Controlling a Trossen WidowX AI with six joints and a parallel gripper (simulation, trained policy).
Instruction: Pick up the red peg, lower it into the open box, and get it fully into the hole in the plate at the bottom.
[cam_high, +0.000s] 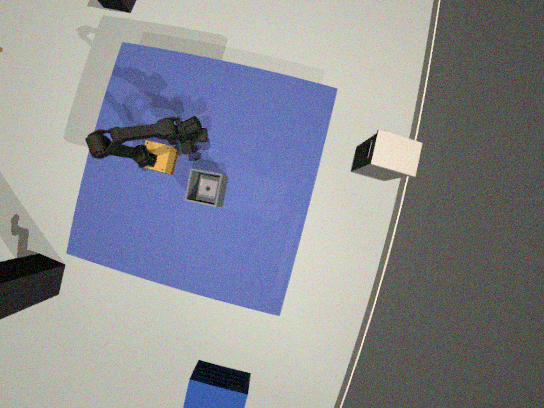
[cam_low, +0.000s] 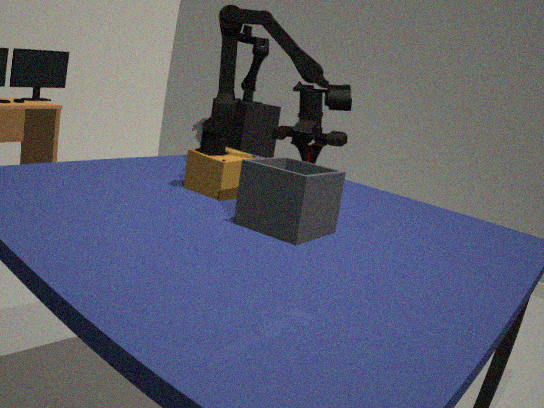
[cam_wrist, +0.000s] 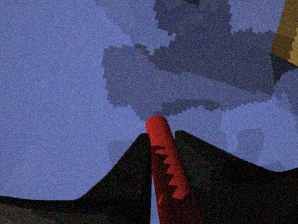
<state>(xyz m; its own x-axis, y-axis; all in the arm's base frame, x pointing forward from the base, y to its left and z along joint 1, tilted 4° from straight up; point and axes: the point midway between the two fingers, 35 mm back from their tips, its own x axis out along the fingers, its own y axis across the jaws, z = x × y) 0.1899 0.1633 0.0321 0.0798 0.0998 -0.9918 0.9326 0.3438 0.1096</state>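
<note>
Now: the plate 22 cm to the right of my gripper tip, 13 cm ahead of it and 5 cm below it. Also, from my gripper tip: red peg (2 cm above).
</note>
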